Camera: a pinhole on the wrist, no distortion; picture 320 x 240 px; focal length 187.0 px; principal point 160.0 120.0 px. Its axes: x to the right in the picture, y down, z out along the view. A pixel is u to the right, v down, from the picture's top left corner.
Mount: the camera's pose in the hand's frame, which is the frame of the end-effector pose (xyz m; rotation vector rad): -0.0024 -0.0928 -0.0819 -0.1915 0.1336 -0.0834
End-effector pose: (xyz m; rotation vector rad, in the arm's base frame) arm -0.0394 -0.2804 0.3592 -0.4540 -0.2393 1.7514
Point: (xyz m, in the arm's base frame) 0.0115 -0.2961 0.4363
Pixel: 81 109
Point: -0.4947 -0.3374 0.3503
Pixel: outside the picture
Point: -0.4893 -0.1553 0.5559
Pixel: 185 223
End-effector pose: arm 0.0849 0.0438 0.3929 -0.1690 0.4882 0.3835
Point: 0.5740 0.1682 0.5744
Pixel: 265 95
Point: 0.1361 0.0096 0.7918
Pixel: 62 82
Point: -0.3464 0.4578 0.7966
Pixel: outside the picture
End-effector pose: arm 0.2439 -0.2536 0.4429 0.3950 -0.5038 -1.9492
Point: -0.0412 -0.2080 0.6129
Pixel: 174 56
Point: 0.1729 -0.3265 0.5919
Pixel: 193 190
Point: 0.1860 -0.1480 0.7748
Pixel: 92 159
